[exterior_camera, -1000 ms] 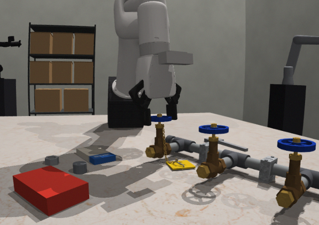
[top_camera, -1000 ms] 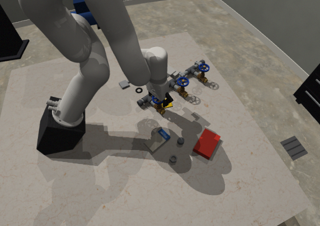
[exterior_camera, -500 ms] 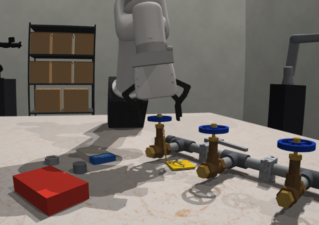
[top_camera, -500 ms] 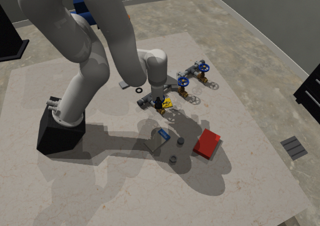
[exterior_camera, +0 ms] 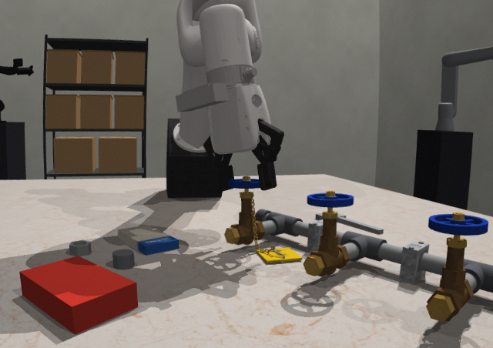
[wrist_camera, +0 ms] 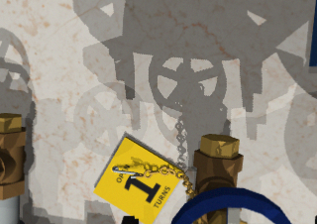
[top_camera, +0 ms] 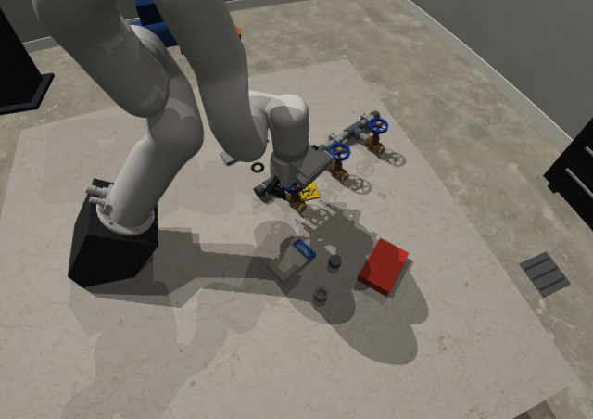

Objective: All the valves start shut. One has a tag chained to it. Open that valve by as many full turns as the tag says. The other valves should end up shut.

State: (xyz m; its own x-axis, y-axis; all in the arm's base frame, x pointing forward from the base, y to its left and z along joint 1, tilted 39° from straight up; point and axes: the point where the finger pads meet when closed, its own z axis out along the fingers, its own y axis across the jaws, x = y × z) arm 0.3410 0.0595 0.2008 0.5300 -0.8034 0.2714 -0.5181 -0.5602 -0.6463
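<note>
The yellow tag lies 10 cm below my hand, 6 cm ahead of it and 5 cm to the left of it. From my hand the other things lie so: grey paddle: 23 cm to the left, 13 cm behind, 10 cm below; then blue-labelled grey pack: 16 cm to the right, 10 cm below, 3 cm behind; then grey nut: 26 cm to the right, 10 cm below, 2 cm ahead.
</note>
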